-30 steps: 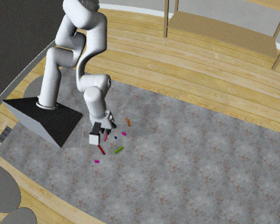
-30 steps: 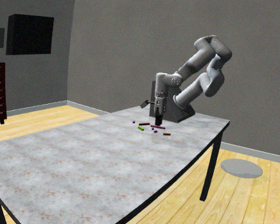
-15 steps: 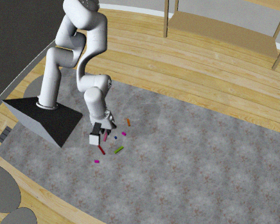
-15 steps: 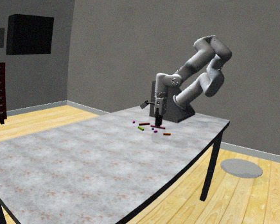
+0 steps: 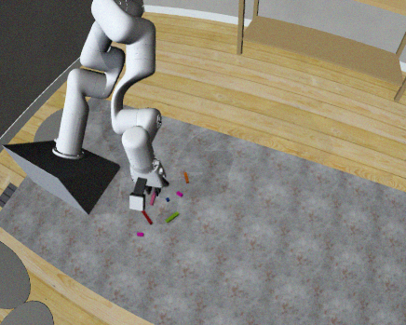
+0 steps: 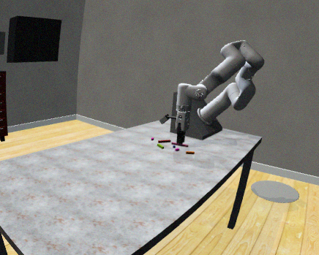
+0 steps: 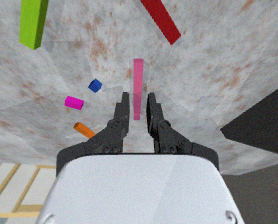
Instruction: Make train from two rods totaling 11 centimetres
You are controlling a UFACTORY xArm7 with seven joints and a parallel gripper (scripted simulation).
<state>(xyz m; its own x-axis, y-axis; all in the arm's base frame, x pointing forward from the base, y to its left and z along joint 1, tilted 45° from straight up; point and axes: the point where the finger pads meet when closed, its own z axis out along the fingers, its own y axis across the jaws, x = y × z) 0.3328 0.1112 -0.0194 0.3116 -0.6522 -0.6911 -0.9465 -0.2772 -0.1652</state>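
Right now the pink rod is 3 cm below my hand. Round my hand: red rod (2 cm ahead, 9 cm to the right, 3 cm below); then blue rod (5 cm ahead, 3 cm below); then lime rod (10 cm ahead, 5 cm to the right, 3 cm below).
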